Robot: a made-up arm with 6 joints.
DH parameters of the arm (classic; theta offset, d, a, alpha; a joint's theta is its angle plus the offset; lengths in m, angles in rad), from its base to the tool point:
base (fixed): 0.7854 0 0.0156 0
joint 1: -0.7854 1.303 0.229 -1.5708
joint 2: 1.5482 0 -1.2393 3.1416
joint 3: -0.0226 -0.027 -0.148 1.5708
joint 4: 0 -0.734 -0.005 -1.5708
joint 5: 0 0.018 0.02 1.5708
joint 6: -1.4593 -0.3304 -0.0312 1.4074
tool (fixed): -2.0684 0.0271 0 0
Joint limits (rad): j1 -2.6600..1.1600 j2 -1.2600..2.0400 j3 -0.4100..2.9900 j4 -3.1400..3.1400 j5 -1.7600..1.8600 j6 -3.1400..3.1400
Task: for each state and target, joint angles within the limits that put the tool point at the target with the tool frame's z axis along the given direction. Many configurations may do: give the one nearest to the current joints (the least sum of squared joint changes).
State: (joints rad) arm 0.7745 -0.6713 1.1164 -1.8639 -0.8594 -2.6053
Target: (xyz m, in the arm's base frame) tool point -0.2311 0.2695 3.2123 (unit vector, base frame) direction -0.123 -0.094 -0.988
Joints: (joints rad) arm 0.8726 -0.2945 0.7774 -1.6469 -1.3885 -2.8995
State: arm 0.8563 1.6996 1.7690 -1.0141 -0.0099 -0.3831
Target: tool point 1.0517 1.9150 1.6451 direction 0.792 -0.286 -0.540
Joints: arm 1.0711 1.9188 2.5983 -1.4146 0.1016 -0.7961
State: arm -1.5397 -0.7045 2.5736 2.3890 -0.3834 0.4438
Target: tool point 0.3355 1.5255 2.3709 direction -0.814 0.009 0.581
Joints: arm -1.7661 -0.5831 2.2877 3.0133 -0.3604 0.9687
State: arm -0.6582 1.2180 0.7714 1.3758 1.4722 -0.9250
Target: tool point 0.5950 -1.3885 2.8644 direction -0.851 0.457 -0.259
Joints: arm -1.2923 0.7965 1.2311 0.6558 1.8600 -0.7380
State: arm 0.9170 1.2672 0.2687 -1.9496 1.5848 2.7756
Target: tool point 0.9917 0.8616 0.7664 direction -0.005 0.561 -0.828
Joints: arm 0.8606 1.2782 -0.4100 -2.2778 1.0630 2.8750
